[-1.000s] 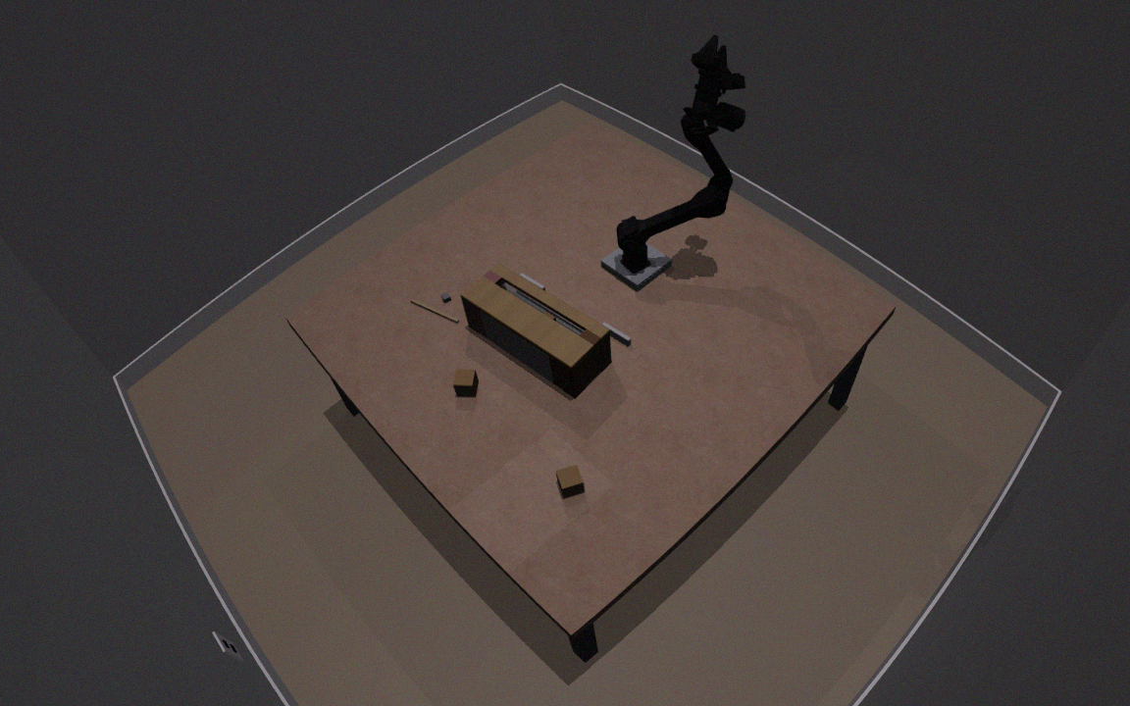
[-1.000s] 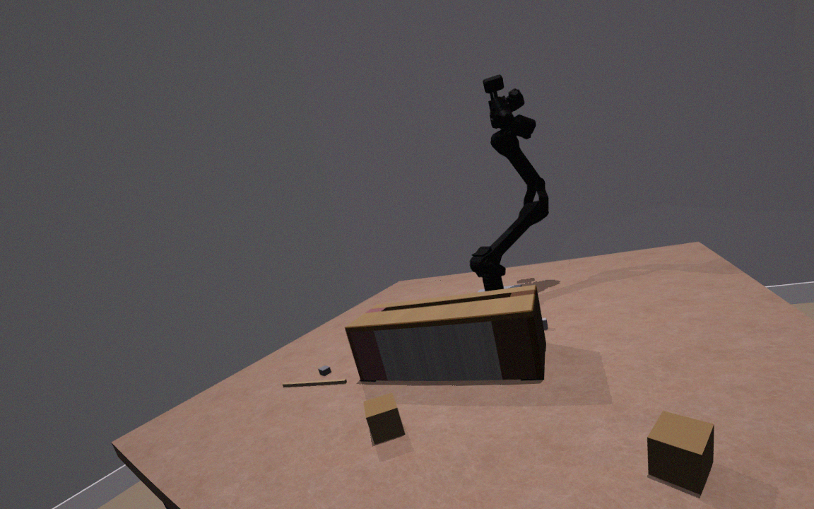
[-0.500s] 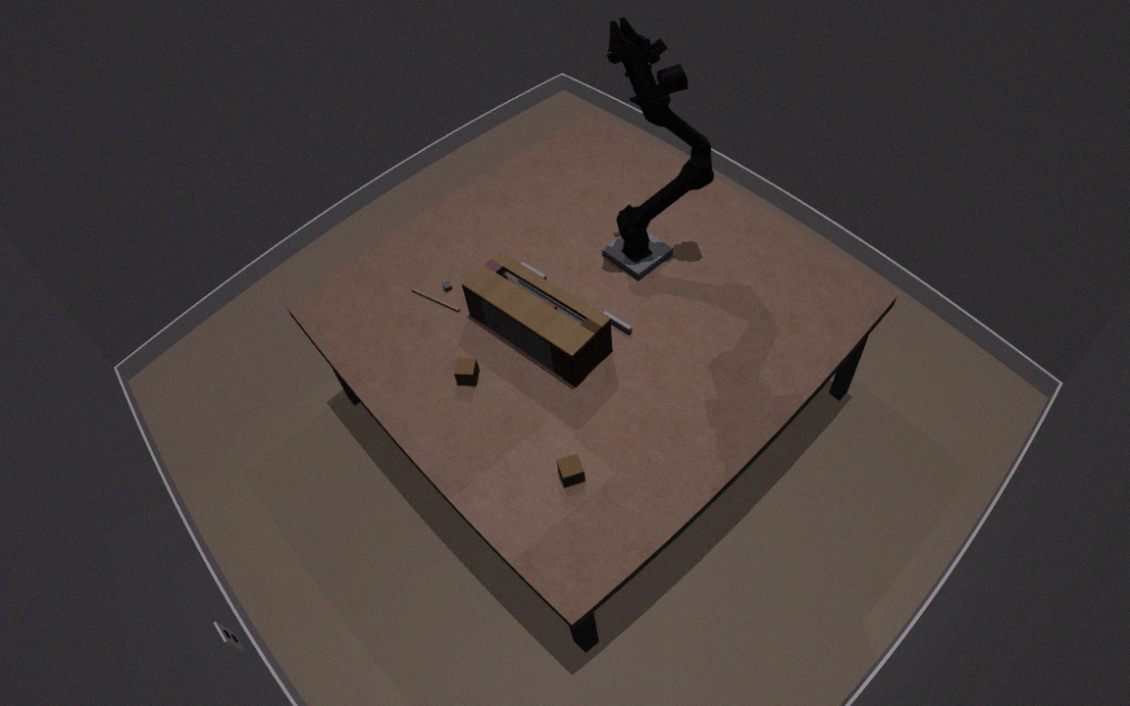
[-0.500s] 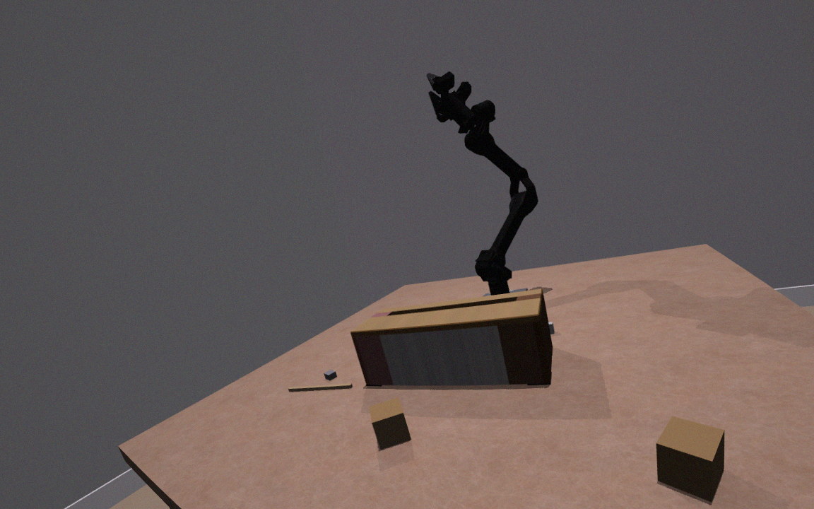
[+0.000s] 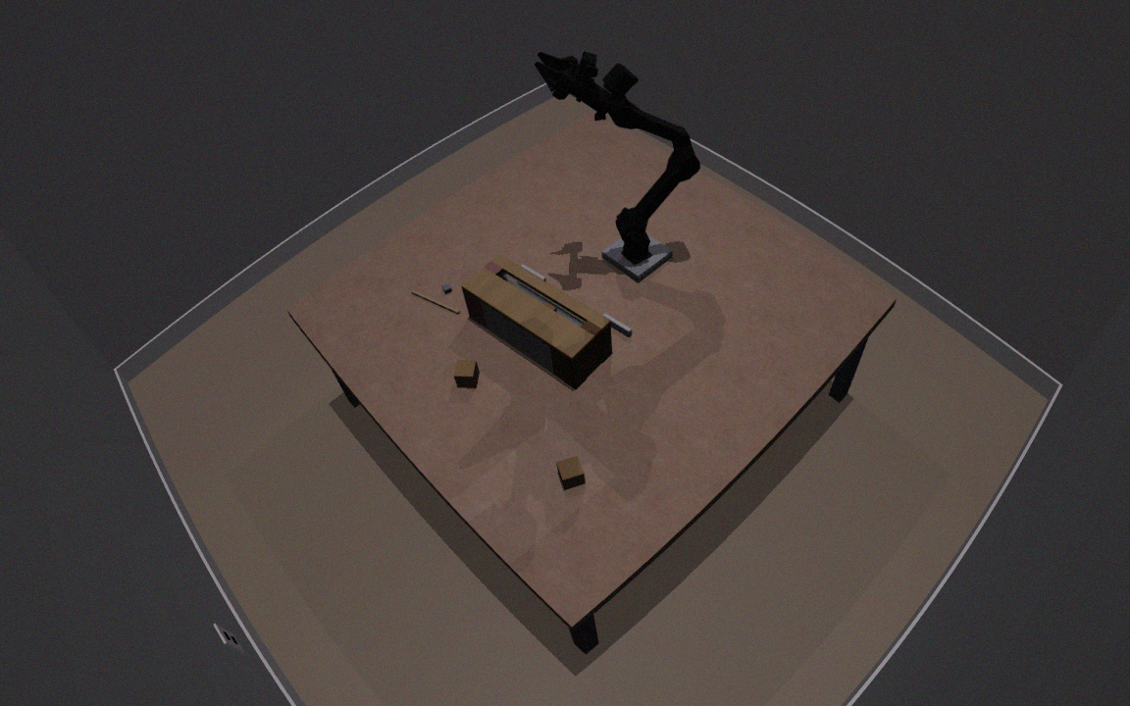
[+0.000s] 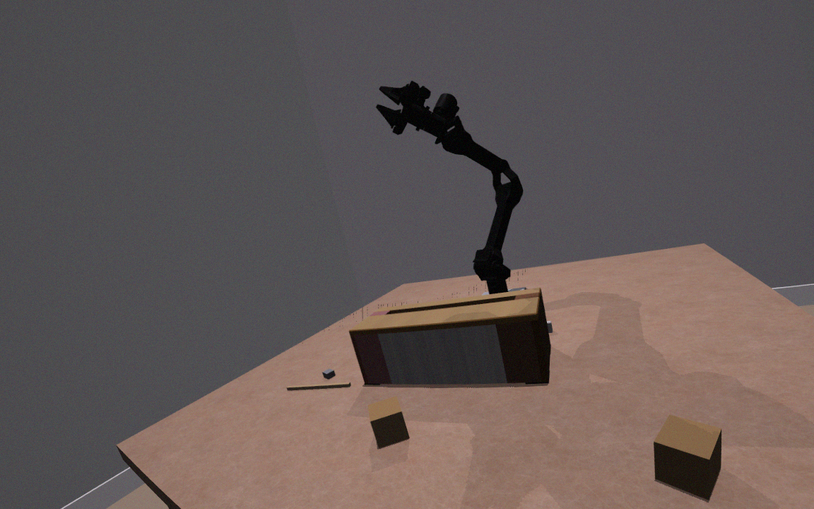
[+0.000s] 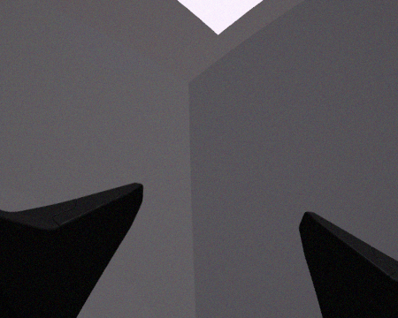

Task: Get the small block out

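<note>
The wooden box is 620 mm below my gripper tip, 190 mm to the left of it and 170 mm ahead of it. Also, from my gripper tip: tan block 600 mm below, 220 mm to the left, 180 mm ahead; then thin stick 680 mm below, 380 mm ahead, 80 mm to the right; then grey piece 680 mm below, 330 mm ahead, 100 mm to the right.
</note>
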